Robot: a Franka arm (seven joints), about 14 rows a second.
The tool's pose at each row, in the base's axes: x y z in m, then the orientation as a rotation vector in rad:
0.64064 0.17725 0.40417 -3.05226 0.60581 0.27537
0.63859 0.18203 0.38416 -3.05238 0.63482 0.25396
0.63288 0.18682 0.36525 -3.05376 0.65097 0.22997
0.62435 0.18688 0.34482 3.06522 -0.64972 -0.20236
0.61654 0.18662 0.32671 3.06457 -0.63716 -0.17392
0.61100 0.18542 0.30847 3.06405 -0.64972 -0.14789
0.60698 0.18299 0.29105 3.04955 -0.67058 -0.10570
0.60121 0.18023 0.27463 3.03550 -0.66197 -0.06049
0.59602 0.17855 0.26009 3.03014 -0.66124 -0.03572
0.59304 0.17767 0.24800 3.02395 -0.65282 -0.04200
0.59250 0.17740 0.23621 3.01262 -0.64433 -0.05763
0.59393 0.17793 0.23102 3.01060 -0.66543 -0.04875
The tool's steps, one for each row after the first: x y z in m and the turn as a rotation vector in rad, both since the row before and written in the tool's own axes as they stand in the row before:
-0.00015 -0.00398 0.02029 0.00034 0.01433 0.01834
-0.00401 -0.00250 0.01977 0.00121 0.01566 0.01001
-0.00475 0.00300 0.02141 -0.00861 0.02028 -0.00147
-0.00470 0.00288 0.01894 -0.00156 0.01871 -0.00740
-0.00262 0.00277 0.01872 0.00453 0.01604 0.00791
-0.00109 0.00341 0.01768 -0.00499 0.02829 0.01559
-0.00304 0.00440 0.01679 -0.01030 0.03172 -0.00265
-0.00357 0.00308 0.01480 -0.00225 0.01675 0.00066
-0.00217 0.00151 0.01220 -0.00849 -0.00227 -0.00446
-0.00019 -0.00015 0.01180 -0.01452 -0.00726 -0.00390
0.00121 -0.00141 0.00508 0.00368 0.00471 0.01377

